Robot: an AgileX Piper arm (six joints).
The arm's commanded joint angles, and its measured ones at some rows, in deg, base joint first. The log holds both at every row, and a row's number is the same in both.
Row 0, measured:
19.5, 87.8, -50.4, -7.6, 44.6, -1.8
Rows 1 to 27, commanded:
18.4, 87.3, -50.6, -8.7, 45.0, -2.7
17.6, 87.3, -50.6, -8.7, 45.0, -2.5
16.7, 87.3, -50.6, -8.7, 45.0, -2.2
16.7, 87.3, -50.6, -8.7, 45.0, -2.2
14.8, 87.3, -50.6, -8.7, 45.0, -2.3
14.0, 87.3, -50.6, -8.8, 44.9, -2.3
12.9, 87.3, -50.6, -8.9, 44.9, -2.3
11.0, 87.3, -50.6, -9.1, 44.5, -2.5
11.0, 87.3, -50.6, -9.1, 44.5, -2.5
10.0, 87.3, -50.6, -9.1, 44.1, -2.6
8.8, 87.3, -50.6, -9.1, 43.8, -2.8
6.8, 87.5, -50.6, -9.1, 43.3, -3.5
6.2, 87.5, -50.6, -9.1, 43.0, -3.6
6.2, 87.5, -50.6, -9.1, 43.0, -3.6
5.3, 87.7, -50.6, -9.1, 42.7, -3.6
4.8, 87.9, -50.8, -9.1, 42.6, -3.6
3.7, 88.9, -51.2, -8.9, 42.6, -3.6
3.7, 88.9, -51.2, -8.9, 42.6, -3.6
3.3, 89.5, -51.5, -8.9, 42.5, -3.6
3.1, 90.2, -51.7, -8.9, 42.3, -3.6
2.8, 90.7, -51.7, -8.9, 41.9, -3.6
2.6, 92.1, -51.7, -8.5, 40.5, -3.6
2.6, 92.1, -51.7, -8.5, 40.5, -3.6
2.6, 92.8, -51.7, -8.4, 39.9, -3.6
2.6, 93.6, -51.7, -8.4, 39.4, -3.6
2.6, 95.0, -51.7, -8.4, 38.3, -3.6
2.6, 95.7, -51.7, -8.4, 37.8, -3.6
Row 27, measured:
2.9, 94.0, -51.6, -8.6, 39.4, -3.0
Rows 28 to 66, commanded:
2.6, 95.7, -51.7, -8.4, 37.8, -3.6
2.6, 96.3, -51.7, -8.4, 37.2, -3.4
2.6, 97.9, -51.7, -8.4, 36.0, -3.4
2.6, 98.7, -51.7, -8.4, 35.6, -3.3
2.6, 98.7, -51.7, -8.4, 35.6, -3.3
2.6, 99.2, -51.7, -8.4, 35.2, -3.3
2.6, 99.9, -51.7, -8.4, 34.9, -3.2
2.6, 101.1, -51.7, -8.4, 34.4, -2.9
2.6, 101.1, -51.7, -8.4, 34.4, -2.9
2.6, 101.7, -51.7, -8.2, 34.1, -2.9
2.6, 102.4, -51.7, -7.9, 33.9, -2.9
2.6, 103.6, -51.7, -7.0, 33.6, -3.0
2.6, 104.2, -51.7, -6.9, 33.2, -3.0
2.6, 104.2, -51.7, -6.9, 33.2, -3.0
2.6, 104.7, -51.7, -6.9, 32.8, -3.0
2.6, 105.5, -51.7, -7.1, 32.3, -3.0
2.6, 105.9, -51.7, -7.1, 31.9, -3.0
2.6, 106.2, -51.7, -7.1, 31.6, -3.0
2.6, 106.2, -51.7, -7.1, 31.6, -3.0
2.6, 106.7, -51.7, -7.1, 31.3, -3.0
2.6, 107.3, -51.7, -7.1, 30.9, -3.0
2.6, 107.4, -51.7, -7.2, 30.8, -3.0
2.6, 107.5, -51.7, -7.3, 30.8, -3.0
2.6, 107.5, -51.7, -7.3, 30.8, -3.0
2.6, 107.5, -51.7, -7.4, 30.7, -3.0
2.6, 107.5, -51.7, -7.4, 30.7, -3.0
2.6, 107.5, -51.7, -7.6, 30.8, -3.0
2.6, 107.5, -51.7, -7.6, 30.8, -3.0
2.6, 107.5, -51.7, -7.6, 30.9, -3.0
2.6, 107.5, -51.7, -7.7, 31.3, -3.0
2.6, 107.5, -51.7, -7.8, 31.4, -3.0
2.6, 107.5, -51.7, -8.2, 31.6, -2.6
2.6, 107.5, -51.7, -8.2, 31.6, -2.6
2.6, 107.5, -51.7, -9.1, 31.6, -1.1
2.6, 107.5, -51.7, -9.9, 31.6, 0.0
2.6, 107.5, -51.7, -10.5, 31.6, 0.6
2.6, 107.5, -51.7, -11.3, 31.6, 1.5
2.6, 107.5, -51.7, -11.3, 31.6, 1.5
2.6, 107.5, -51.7, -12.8, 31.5, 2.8
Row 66, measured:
2.8, 107.0, -51.6, -10.8, 31.1, 0.6
